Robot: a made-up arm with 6 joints. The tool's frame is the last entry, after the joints. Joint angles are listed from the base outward.
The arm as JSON. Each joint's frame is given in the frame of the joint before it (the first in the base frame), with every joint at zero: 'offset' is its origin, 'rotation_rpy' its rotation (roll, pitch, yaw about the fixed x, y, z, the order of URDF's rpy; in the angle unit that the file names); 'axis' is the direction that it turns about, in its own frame. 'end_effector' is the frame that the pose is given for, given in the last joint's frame.
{
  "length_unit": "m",
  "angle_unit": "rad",
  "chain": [
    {
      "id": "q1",
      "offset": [
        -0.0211,
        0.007,
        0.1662
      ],
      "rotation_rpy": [
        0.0,
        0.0,
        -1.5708
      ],
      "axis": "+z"
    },
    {
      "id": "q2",
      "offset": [
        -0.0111,
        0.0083,
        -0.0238
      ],
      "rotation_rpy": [
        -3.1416,
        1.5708,
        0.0
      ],
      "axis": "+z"
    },
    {
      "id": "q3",
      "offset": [
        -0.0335,
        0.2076,
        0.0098
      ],
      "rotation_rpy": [
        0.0,
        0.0,
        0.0
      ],
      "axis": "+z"
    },
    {
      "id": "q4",
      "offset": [
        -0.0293,
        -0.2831,
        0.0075
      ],
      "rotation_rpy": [
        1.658,
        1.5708,
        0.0
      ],
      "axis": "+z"
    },
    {
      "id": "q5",
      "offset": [
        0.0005,
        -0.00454,
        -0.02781
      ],
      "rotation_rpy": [
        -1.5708,
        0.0,
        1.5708
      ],
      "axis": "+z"
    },
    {
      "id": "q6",
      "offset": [
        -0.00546,
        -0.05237,
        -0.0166
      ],
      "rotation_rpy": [
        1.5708,
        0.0,
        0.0
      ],
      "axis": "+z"
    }
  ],
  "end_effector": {
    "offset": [
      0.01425,
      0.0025,
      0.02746
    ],
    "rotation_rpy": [
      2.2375,
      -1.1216,
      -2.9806
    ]
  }
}
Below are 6 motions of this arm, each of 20 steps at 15 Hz.
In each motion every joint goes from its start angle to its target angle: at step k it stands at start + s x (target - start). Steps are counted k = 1, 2, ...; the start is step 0. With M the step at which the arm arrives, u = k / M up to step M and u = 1 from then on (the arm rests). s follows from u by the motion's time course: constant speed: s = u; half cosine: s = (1 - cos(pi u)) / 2; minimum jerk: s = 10 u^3 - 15 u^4 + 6 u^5.
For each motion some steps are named. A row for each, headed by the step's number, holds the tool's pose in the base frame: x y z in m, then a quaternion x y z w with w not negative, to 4 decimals.
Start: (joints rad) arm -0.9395 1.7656 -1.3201 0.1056 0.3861 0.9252
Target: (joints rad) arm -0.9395 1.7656 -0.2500 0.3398 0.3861 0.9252
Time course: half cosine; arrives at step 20
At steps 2, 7, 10, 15, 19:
2: 0.2246 -0.2831 0.1950 0.1776 0.2042 -0.6147 0.7408
7: 0.1973 -0.2430 0.1218 0.2337 0.3176 -0.6051 0.6917
10: 0.1632 -0.1940 0.0683 0.2792 0.4156 -0.5917 0.6318
15: 0.0980 -0.1011 0.0175 0.3359 0.5543 -0.5626 0.5133
19: 0.0699 -0.0611 0.0097 0.3528 0.6037 -0.5483 0.4588

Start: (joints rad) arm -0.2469 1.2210 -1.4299 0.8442 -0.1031 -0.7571
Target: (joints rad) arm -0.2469 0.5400 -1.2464 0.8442 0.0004 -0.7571
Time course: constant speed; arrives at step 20
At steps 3, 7, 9, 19, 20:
3: 0.2385 -0.0501 0.4556 -0.3245 -0.3304 -0.3203 0.8264
7: 0.2010 -0.0394 0.4756 -0.3200 -0.3705 -0.3229 0.8100
9: 0.1818 -0.0339 0.4838 -0.3178 -0.3902 -0.3240 0.8011
19: 0.0837 -0.0060 0.5063 -0.3071 -0.4857 -0.3271 0.7502
20: 0.0739 -0.0032 0.5069 -0.3061 -0.4950 -0.3273 0.7445

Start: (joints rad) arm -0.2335 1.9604 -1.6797 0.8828 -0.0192 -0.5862
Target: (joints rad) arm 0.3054 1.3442 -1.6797 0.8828 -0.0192 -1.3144
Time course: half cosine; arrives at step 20
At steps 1, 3, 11, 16, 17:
1: 0.4161 -0.0799 0.2446 -0.2399 -0.0598 -0.2363 0.9397
3: 0.4149 -0.0683 0.2574 -0.2553 -0.0782 -0.2226 0.9376
11: 0.3605 0.0462 0.3877 -0.3894 -0.2874 -0.1092 0.8683
16: 0.2937 0.0948 0.4579 -0.4396 -0.4157 -0.0776 0.7924
17: 0.2840 0.0991 0.4659 -0.4441 -0.4311 -0.0760 0.7818

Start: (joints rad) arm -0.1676 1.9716 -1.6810 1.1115 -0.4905 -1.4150
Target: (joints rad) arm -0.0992 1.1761 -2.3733 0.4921 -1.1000 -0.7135
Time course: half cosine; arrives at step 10
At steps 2, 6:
2: 0.3997 -0.0884 0.3095 -0.5259 -0.1330 -0.3901 0.7440
6: 0.1884 -0.0527 0.5942 -0.2720 -0.5517 -0.6345 0.4681

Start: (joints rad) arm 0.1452 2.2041 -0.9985 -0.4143 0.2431 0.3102
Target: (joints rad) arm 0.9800 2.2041 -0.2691 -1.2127 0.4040 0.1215
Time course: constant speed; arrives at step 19
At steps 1, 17, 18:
1: 0.2539 0.0689 -0.0187 -0.4618 0.3798 0.2334 0.7668
17: 0.0438 0.0763 -0.0314 -0.6810 0.1950 0.6899 0.1492
18: 0.0349 0.0699 -0.0288 -0.6808 0.1760 0.7037 0.1019

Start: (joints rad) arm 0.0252 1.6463 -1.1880 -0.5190 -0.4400 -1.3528
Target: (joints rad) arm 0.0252 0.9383 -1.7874 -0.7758 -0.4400 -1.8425
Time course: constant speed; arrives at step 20
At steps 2, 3, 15, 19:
2: 0.3531 0.0388 0.3239 -0.9185 -0.3341 0.0536 0.2044
3: 0.3466 0.0393 0.3472 -0.9235 -0.3396 0.0263 0.1765
15: 0.1600 0.0443 0.5781 0.8948 0.2827 0.3119 0.1489
19: 0.0627 0.0454 0.6201 0.8489 0.2168 0.4181 0.2398

